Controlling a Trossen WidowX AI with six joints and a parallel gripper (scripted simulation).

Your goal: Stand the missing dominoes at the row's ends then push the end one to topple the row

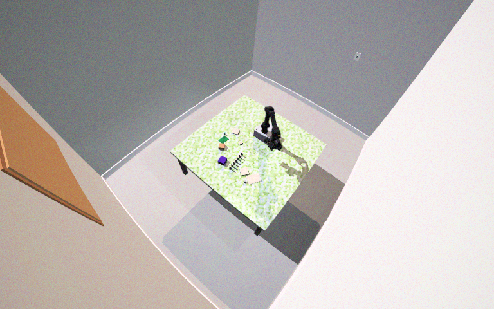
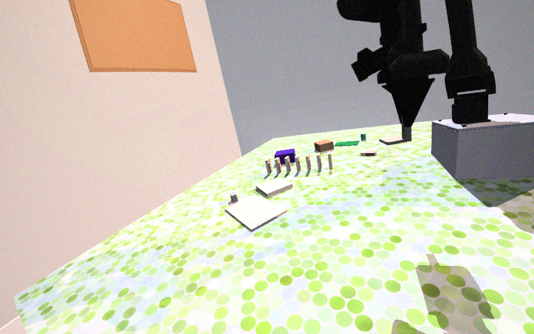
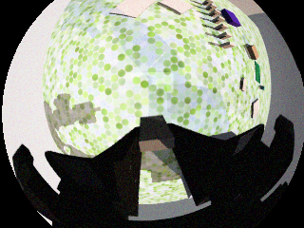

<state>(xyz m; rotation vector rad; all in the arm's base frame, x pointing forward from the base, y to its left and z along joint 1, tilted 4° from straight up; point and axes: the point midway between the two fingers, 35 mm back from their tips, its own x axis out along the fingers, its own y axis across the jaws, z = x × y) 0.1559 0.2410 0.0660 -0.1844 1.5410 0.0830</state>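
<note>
Now: gripper tip 440 mm to the left of the brown block, 300 mm short of it and 140 mm above it. From my gripper tip the other things lie so: small grey cube: 400 mm ahead, 140 mm below, 30 mm to the left; then beige tile: 510 mm to the right, 150 mm below, 30 mm ahead; then purple block: 410 mm ahead, 290 mm to the right, 140 mm below.
</note>
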